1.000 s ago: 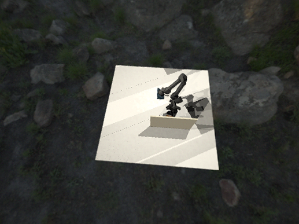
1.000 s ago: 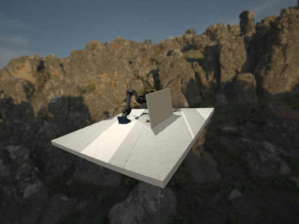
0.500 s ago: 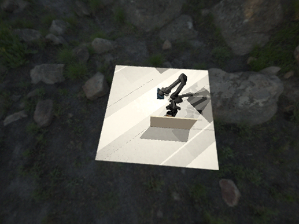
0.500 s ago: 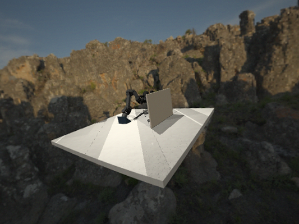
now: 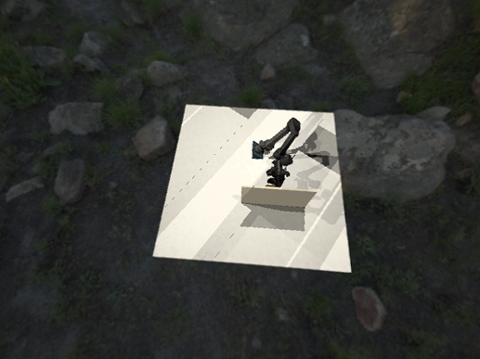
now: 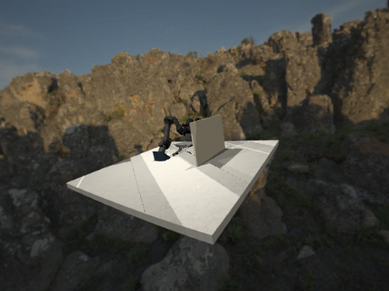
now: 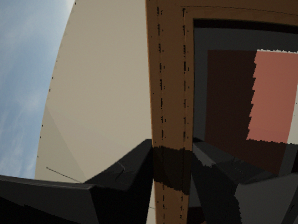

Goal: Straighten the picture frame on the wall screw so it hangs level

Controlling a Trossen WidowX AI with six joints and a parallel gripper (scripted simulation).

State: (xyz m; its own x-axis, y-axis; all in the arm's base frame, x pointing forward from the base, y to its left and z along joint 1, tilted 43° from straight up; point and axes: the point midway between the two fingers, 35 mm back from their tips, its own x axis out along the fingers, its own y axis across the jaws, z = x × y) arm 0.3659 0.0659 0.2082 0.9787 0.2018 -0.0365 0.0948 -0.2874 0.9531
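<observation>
My gripper tip is now 10 mm short of the brown wooden picture frame, 20 mm to the left of it and 50 mm above it. Round my gripper tip: wall panel 20 mm ahead, 70 mm below.
</observation>
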